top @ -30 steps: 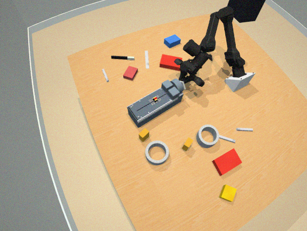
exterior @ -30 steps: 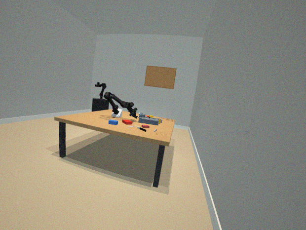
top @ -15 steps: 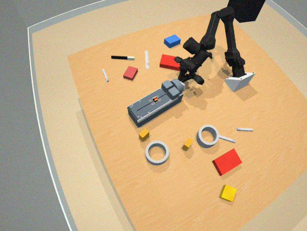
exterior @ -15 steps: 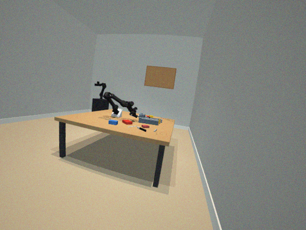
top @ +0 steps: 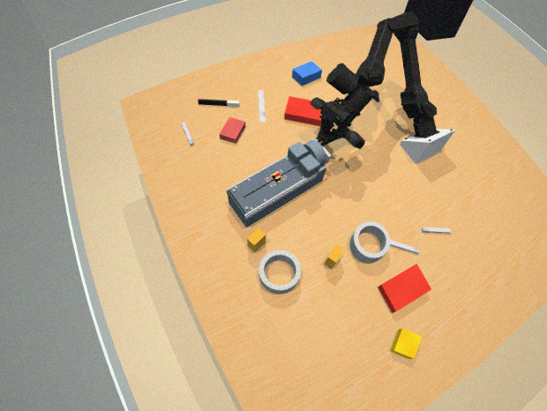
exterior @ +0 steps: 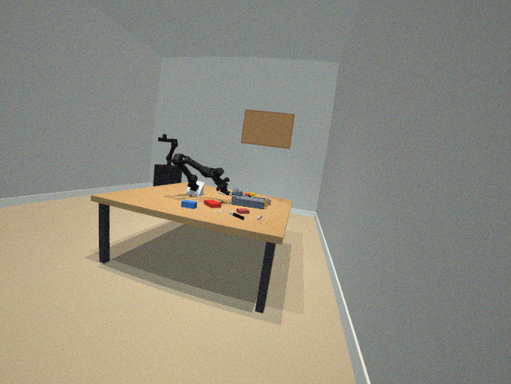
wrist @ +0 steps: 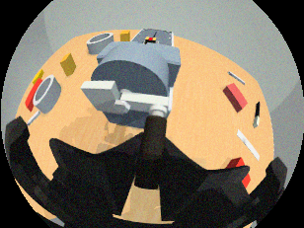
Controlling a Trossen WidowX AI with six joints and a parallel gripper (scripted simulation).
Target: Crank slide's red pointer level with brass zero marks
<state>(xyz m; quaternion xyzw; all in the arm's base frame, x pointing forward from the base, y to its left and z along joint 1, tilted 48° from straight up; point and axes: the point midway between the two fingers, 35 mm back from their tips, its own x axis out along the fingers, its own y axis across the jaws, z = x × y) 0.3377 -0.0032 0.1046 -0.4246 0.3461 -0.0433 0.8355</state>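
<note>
The red pointer is 15 cm ahead of my gripper tip, 6 cm to the left of it and 1 cm above it. The rest, counted from my gripper tip: red block (20 cm ahead, 18 cm to the right, 6 cm below); then dark crank handle (2 cm behind, 2 cm above); then black marker (19 cm ahead, 31 cm to the right, 6 cm below).
</note>
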